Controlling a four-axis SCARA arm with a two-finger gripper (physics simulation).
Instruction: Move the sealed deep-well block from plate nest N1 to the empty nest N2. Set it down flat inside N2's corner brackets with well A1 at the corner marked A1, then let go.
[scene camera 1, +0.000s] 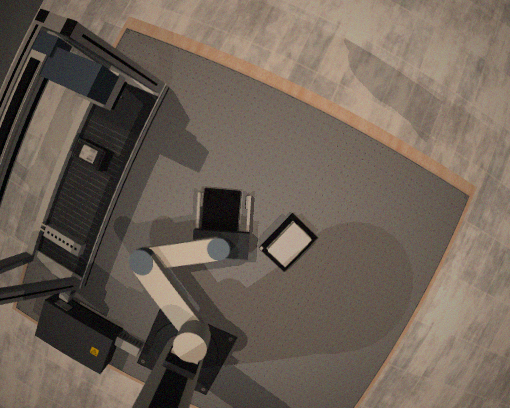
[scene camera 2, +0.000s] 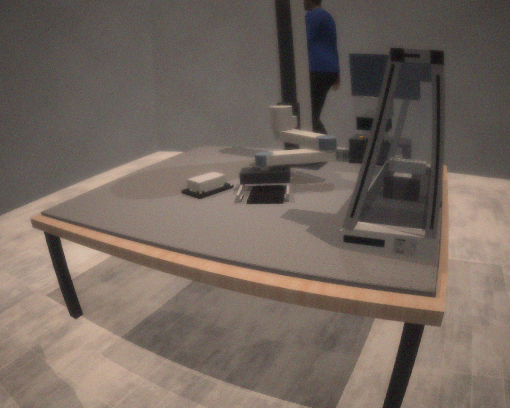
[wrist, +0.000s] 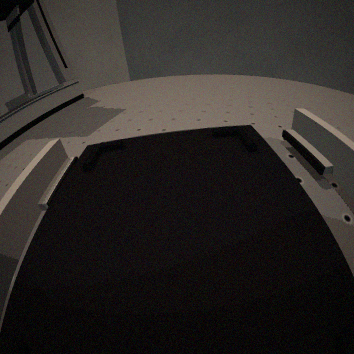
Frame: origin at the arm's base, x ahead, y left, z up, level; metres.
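Where they show: gripper, fingertip midpoint: (scene camera 1: 224, 193) (scene camera 2: 262, 197) (wrist: 179, 129).
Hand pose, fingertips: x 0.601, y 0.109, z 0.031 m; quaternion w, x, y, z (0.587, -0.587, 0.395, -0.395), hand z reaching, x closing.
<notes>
Things, the pixels of their centre, and the offset from my fingertips. "spot": a spot on its surface instead.
- sealed deep-well block, body centre: (scene camera 1: 289, 244) (scene camera 2: 206, 182) dy -0.262, dx -0.056, dz +0.015 m
- dark control box, surface spot: (scene camera 1: 70, 332) spot: dy +0.302, dx -0.700, dz +0.097 m
The sealed deep-well block (scene camera 1: 289, 244) (scene camera 2: 206, 181) is white and sits in a black nest (scene camera 1: 303, 227) (scene camera 2: 216, 191), turned at an angle to the other nest. That other black nest (scene camera 1: 221, 197) (scene camera 2: 268, 196) (wrist: 185, 250) holds no block; two dark corner brackets show at its far corners in the wrist view. My gripper (scene camera 1: 224, 211) (scene camera 2: 263, 192) (wrist: 179, 129) is open and empty over this nest, with a pale finger on each side of it. The block is outside the fingers. Nest labels and the A1 mark cannot be read. The block does not show in the wrist view.
A tall framed instrument (scene camera 1: 125, 177) (scene camera 2: 372, 145) stands on the left in scene camera 1, with a small dark box (scene camera 1: 104, 159) (scene camera 2: 401, 186) inside. A dark control box (scene camera 1: 70, 332) is near the arm's base plate (scene camera 1: 222, 340). A person in blue (scene camera 2: 322, 40) stands behind the table.
</notes>
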